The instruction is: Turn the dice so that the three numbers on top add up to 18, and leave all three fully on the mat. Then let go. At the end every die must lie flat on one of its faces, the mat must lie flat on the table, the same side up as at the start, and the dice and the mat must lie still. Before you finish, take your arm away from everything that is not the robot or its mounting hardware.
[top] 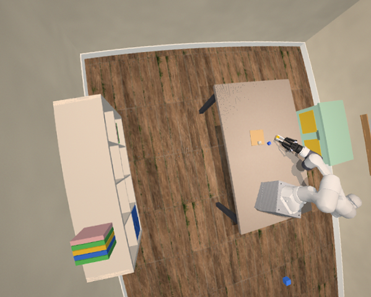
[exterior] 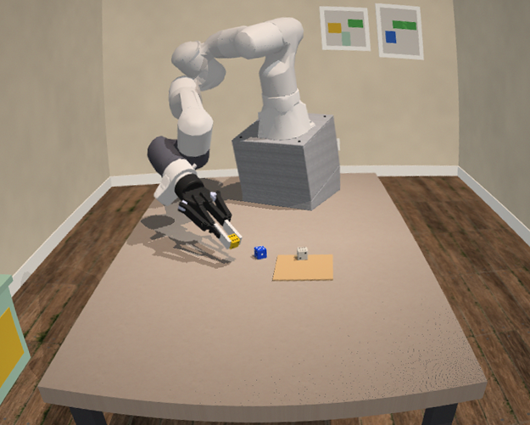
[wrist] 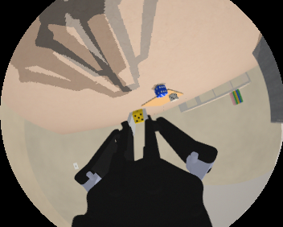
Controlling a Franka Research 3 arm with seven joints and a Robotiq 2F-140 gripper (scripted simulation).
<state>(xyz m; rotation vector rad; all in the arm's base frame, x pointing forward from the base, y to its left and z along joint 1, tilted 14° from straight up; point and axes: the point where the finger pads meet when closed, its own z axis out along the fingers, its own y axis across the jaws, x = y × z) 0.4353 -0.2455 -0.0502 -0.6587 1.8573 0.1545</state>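
Now: the blue die 8 cm to the left of my hand, 6 cm below it and 1 cm behind it. The rest, counted from my hand: white die: 18 cm to the left, 6 cm below, 3 cm ahead; yellow die: 2 cm ahead, 1 cm to the left, 1 cm below; mat: 17 cm to the left, 8 cm ahead, 7 cm below.
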